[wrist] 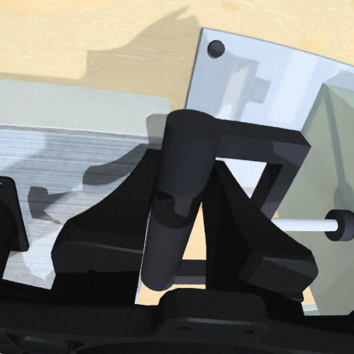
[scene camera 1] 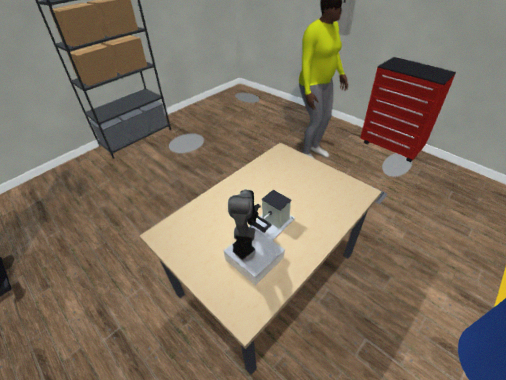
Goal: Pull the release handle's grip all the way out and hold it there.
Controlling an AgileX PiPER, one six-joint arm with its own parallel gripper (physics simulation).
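The release handle's dark round grip (wrist: 164,260) stands out from the grey-green housing (wrist: 325,175) (scene camera 1: 276,210), joined to a dark rectangular frame (wrist: 260,140). A white rod (wrist: 305,224) shows between the frame and a black collar (wrist: 340,225) on the housing's face. My gripper (wrist: 182,170) (scene camera 1: 257,220) is shut on the grip, with one black finger against each side. The grip is near the edge of the robot's metal base block (wrist: 75,155) (scene camera 1: 255,265). In the scene view the handle is too small and dark to tell apart from the fingers.
The housing stands on a pale plate (wrist: 215,85) (scene camera 1: 271,232) with a dark bolt (wrist: 216,48), on the wooden table (scene camera 1: 200,220). A person (scene camera 1: 322,55) in a yellow top stands behind the table. A red tool cabinet (scene camera 1: 405,110) and a shelf rack (scene camera 1: 112,151) stand farther back.
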